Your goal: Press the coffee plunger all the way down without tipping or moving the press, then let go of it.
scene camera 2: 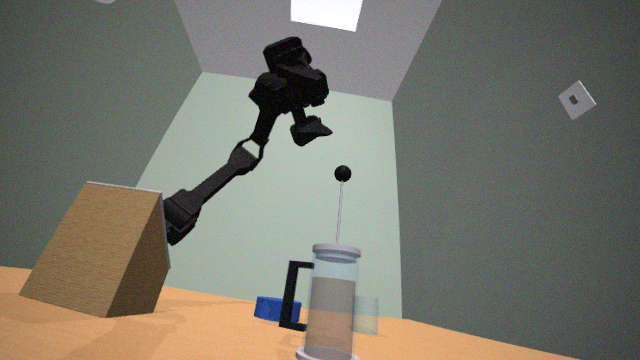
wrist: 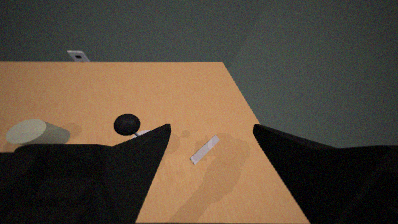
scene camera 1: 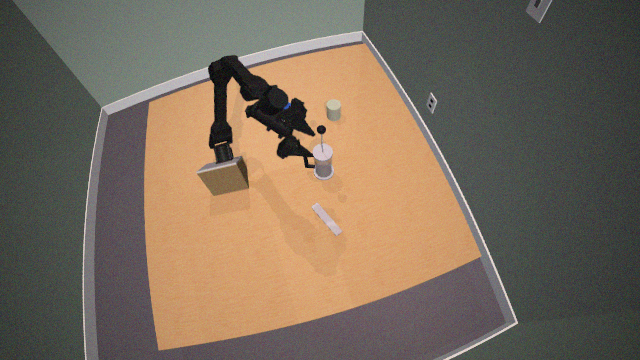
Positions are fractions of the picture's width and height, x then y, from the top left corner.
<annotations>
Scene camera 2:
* my gripper: 0.51, 0.30
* blue disc: 0.42, 0.86
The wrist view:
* my gripper: 0.53, 0.57
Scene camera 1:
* my gripper: 0.49, 0.40
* coffee press: 0.51, 0.47
</annotations>
